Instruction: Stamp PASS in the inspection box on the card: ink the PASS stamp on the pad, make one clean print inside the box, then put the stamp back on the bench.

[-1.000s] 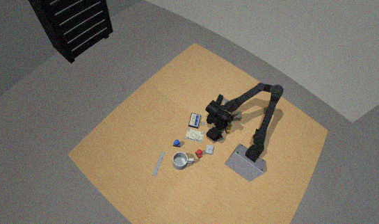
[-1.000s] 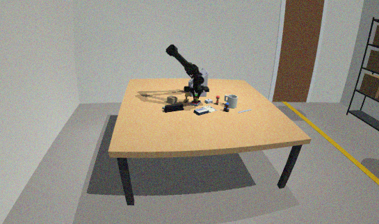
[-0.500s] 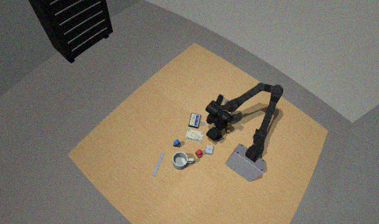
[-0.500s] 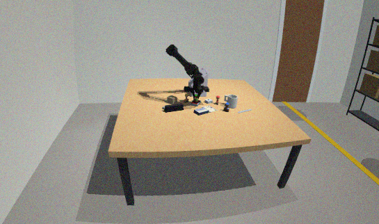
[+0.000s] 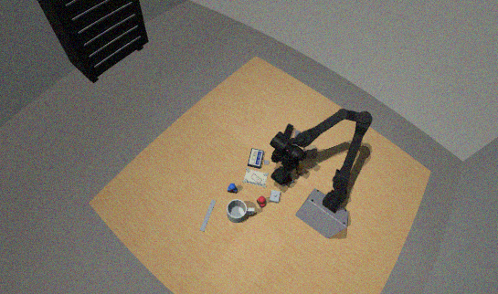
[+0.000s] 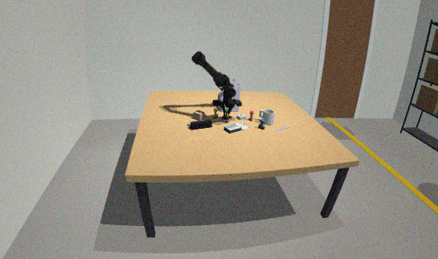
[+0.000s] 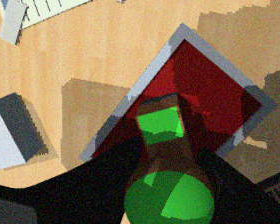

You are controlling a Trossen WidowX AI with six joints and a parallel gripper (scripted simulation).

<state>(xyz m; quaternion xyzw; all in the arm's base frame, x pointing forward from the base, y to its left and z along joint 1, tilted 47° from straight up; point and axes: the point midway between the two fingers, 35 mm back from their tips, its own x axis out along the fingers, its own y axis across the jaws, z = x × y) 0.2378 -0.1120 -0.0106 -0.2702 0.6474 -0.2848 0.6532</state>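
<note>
Now: the green-knobbed stamp right at my gripper tip. Round my gripper tip: yellow stamp: 7 cm to the right, 4 cm behind, 2 cm below; red ink pad: 3 cm below; small white box: 11 cm to the left, 2 cm below, 2 cm behind.
</note>
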